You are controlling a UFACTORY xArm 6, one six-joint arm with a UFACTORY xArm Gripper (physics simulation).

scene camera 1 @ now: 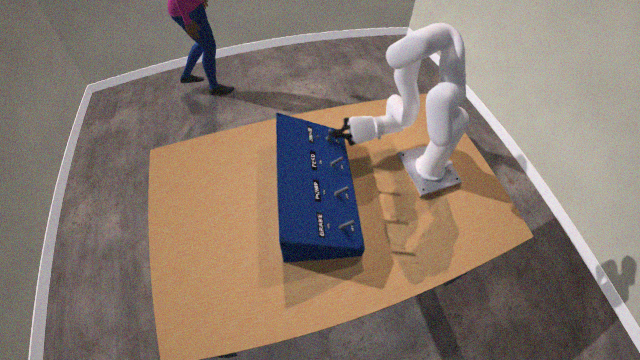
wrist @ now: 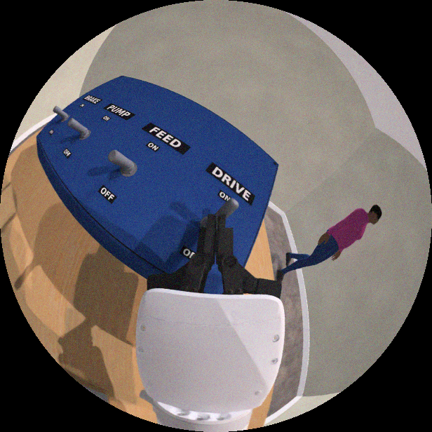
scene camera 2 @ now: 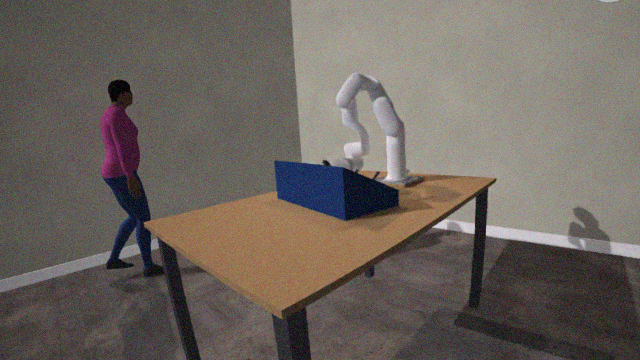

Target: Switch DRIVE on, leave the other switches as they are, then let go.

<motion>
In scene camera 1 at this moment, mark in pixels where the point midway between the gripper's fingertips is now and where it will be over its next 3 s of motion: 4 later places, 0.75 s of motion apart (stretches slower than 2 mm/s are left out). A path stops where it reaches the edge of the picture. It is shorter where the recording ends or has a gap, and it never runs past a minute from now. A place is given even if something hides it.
My gripper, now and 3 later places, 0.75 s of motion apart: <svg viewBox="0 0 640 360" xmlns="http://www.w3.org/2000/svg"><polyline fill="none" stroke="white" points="332,134 335,134 344,133 367,123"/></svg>
</motion>
